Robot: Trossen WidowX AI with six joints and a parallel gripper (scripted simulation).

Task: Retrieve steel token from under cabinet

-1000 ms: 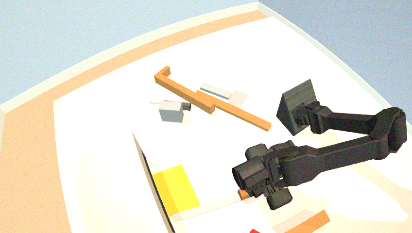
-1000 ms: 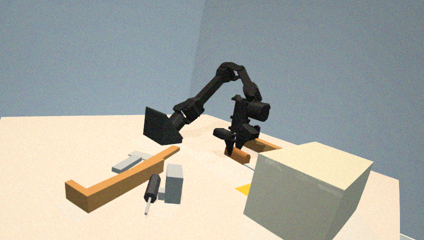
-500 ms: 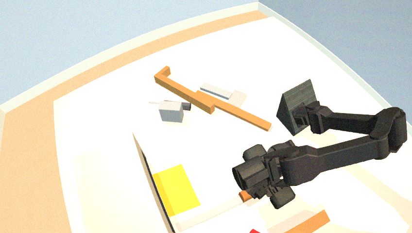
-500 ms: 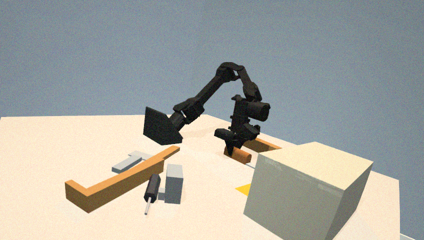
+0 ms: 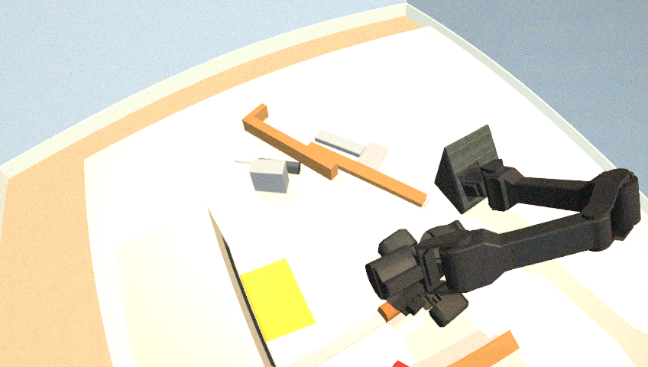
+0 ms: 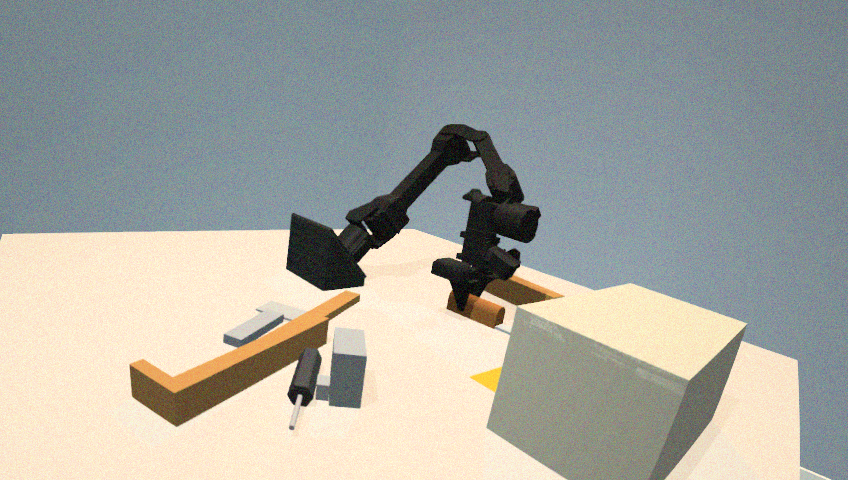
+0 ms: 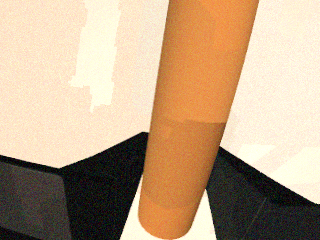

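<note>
Now: gripper tip 280 mm to the left of the long orange bar and 100 mm past it. From my gripper tip the other things lie so: red piece (120 mm ahead, 110 mm to the left, 10 mm above); then steel token (350 mm ahead, 200 mm to the right, 10 mm below); then grey block (380 mm to the right, 80 mm ahead, 20 mm above).
</note>
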